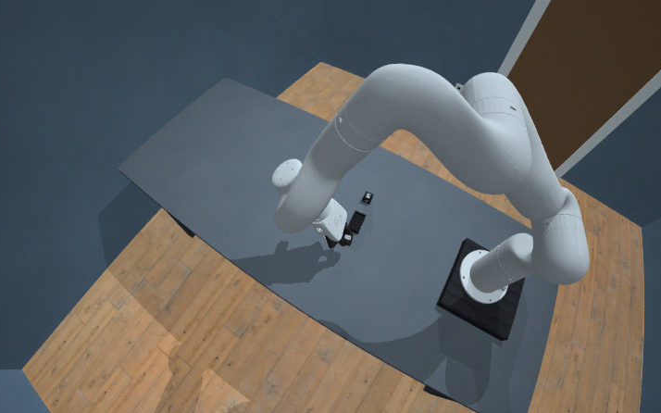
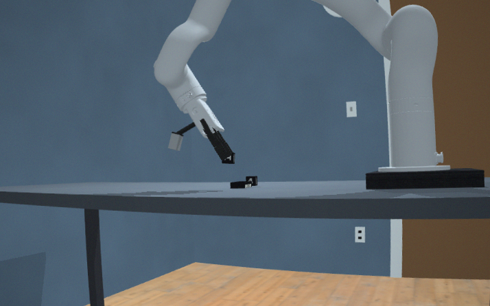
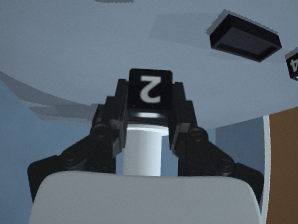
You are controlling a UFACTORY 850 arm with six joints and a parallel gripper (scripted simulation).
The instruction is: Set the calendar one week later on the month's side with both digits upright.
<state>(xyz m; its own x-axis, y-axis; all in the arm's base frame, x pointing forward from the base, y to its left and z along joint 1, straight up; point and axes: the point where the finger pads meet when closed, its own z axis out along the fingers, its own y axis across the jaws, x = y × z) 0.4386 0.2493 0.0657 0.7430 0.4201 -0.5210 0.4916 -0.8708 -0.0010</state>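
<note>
Now: hand 3 cm short of the black tray, 11 cm to the left of it and 9 cm above it. Also, from my hand: calendar cube 1 cm behind, 1 cm to the right, 2 cm below.
</note>
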